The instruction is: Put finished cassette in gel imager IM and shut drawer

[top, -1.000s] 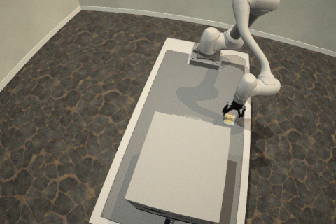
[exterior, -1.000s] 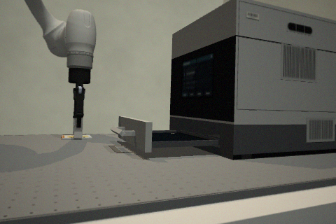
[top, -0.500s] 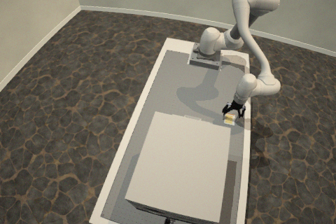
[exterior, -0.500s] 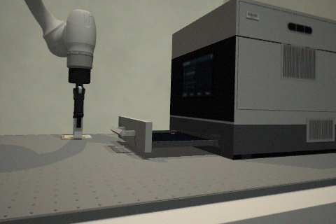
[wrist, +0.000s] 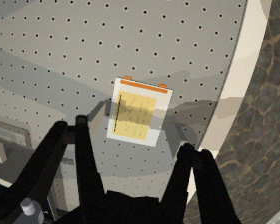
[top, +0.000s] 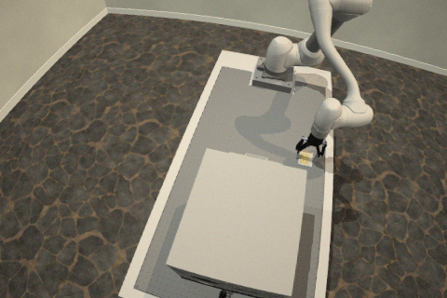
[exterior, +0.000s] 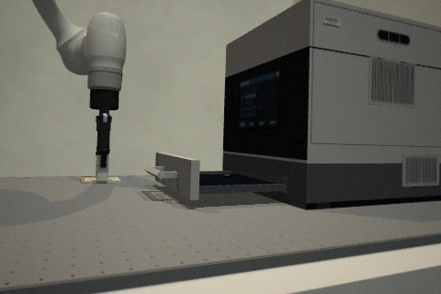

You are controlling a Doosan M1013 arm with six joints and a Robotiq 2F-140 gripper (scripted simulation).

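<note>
My gripper is now 10 mm past the cassette FINISHED and 30 mm above it.
</note>
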